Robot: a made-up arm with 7 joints.
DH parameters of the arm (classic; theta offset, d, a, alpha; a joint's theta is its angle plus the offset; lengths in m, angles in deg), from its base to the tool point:
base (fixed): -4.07 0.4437 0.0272 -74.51
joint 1: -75.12 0.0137 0.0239 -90
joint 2: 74 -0.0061 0.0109 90
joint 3: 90 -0.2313 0.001 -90
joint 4: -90 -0.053 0.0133 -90
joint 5: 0 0.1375 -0.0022 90
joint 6: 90 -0.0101 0.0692 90
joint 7: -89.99 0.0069 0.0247 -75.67
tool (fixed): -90 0.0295 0 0
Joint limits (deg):
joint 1: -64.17..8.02
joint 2: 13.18..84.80
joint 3: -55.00..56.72
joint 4: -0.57..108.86
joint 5: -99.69..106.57
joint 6: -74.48..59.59
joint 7: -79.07..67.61
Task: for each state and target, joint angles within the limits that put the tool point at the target. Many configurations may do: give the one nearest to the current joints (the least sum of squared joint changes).
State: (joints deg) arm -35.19 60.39 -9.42 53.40 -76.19 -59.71 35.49
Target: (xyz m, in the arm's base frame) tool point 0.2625 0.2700 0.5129
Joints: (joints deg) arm -52.78 73.97 -4.18 46.17 -73.21 -56.73 34.32
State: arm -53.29 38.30 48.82 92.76 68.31 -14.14 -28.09
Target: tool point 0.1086 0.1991 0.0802
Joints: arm -26.21 45.86 40.70 108.86 75.11 -12.84 -38.42
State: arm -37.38 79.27 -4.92 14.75 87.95 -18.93 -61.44
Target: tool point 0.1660 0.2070 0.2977
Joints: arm -11.53 84.80 -6.37 -0.57 55.43 -55.74 -79.07
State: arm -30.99 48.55 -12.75 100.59 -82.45 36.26 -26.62
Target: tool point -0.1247 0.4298 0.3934
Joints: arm 8.02 84.24 -36.22 108.86 -67.40 44.37 -20.23
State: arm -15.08 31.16 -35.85 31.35 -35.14 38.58 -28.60
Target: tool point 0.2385 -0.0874 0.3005
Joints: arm -35.49 29.29 -21.31 -0.57 -53.33 10.80 -44.33
